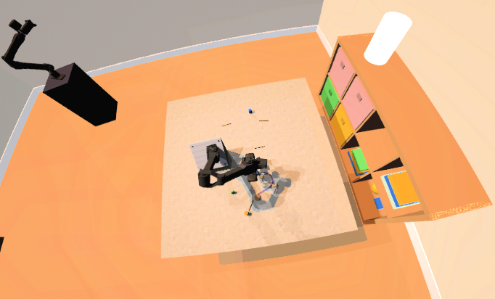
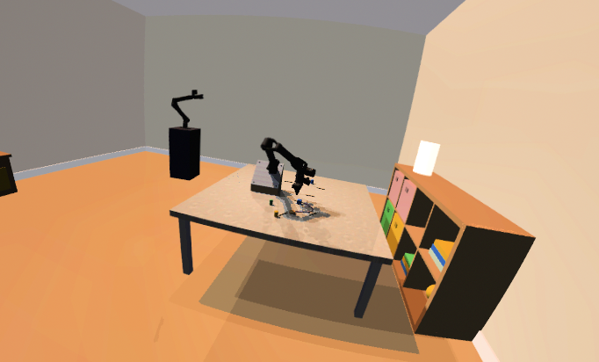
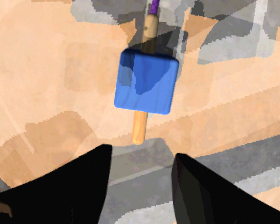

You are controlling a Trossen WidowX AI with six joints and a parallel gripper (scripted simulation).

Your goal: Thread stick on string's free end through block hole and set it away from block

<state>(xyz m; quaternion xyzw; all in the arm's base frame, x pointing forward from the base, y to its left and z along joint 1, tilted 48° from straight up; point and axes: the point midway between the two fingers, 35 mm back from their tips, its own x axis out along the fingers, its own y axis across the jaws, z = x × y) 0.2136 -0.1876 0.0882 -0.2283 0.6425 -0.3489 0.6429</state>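
My gripper tip is 5 cm above the blue block and 2 cm short of it. Round my gripper tip: thin wooden stick: 6 cm below, 4 cm ahead; green piece: 17 cm behind, 9 cm to the right, 5 cm below; round wooden button: 17 cm to the right, 6 cm below, 2 cm behind.
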